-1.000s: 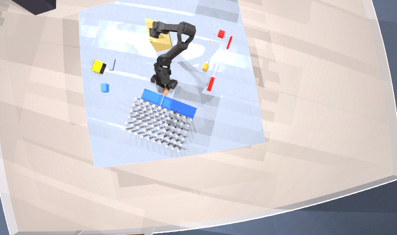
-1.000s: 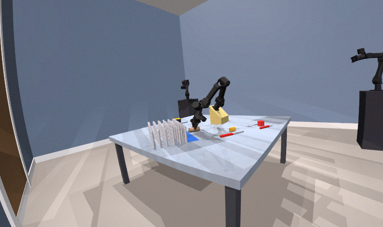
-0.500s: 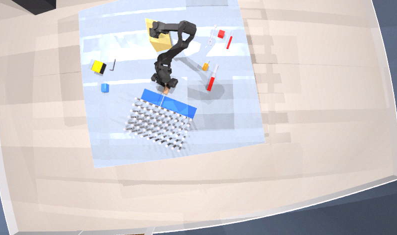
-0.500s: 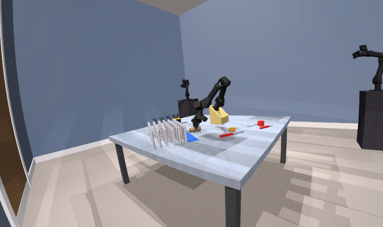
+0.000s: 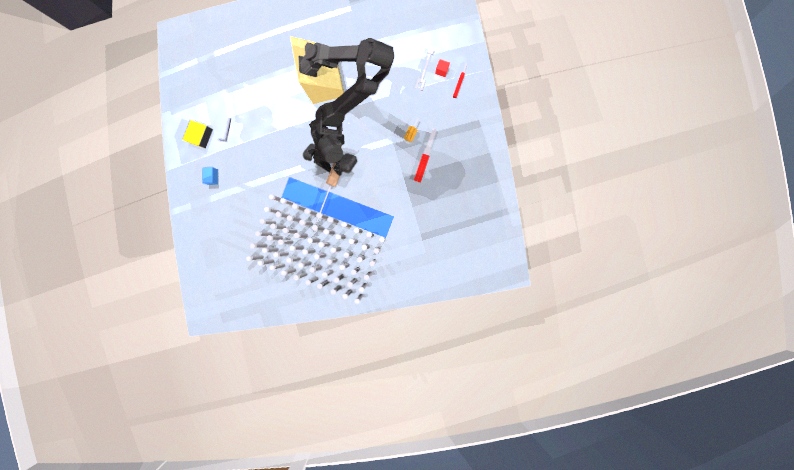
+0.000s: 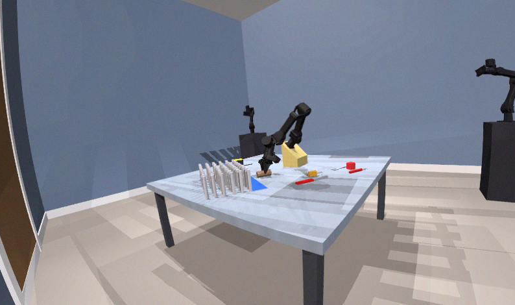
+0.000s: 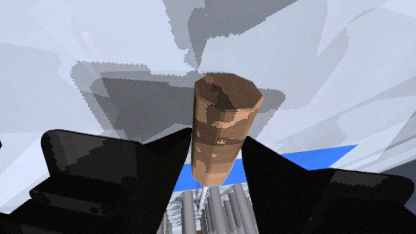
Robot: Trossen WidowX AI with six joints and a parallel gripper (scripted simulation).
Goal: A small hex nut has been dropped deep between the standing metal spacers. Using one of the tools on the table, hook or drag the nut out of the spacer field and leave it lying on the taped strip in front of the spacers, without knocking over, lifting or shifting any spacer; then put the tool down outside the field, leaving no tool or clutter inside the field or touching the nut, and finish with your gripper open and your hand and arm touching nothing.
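Now: the wooden-handled tool 90 mm ahead of my gripper tip and 50 mm to the right of it. Also, from my gripper tip: blue taped strip: 120 mm ahead, 10 mm to the right, 20 mm below; orange stub tool: 110 mm behind, 290 mm to the left; blue cube: 70 mm behind, 470 mm to the right.
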